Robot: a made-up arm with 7 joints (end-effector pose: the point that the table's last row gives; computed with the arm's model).
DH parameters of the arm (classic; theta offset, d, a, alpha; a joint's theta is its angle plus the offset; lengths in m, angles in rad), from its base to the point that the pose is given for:
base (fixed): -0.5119 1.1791 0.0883 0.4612
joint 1: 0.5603 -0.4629 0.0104 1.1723
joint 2: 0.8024 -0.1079 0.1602 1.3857
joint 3: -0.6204 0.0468 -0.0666 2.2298
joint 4: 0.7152 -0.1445 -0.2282 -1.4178
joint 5: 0.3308 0 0.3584 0
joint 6: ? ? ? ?
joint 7: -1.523 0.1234 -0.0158 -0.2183
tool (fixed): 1.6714 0.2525 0 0
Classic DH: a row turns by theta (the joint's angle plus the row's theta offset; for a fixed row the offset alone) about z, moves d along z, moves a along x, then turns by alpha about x.
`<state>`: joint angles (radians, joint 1 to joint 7).
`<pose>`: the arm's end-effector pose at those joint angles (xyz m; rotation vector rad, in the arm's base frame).
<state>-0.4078 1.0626 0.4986 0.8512 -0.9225 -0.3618 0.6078</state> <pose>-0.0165 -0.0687 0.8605 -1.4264 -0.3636 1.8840</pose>
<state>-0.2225 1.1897 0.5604 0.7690 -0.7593 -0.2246 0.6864</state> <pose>-0.0296 -0.0533 0.7657 -1.6806 -0.5005 1.6253</pose>
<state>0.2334 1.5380 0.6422 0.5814 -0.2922 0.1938 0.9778</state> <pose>0.0409 0.0842 0.5815 -1.7289 -0.9570 1.0085</pose>
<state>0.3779 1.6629 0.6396 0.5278 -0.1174 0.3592 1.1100</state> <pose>0.0426 0.1580 0.5823 -1.5781 -1.0906 0.9106</pose>
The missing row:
joint 6: -0.5064 0.2026 -0.3804 2.3495
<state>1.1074 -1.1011 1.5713 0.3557 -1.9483 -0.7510 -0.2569</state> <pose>0.2218 0.1956 0.6801 0.6549 -1.4108 2.3952</pose>
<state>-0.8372 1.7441 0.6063 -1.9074 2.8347 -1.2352 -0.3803</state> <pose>0.6652 0.2464 0.8479 1.3396 -2.1302 -0.0104</pose>
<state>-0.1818 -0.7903 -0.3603 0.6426 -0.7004 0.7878 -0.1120</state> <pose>0.2993 0.2630 1.0772 -0.7277 1.2905 1.4258</pose>
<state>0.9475 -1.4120 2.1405 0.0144 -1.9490 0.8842 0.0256</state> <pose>-0.3889 0.5041 0.7883 -0.3207 -0.3840 0.7650</pose>
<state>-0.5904 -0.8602 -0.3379 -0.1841 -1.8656 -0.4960 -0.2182</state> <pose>0.3377 -0.1110 0.6847 0.9343 -1.1869 2.0674</pose>
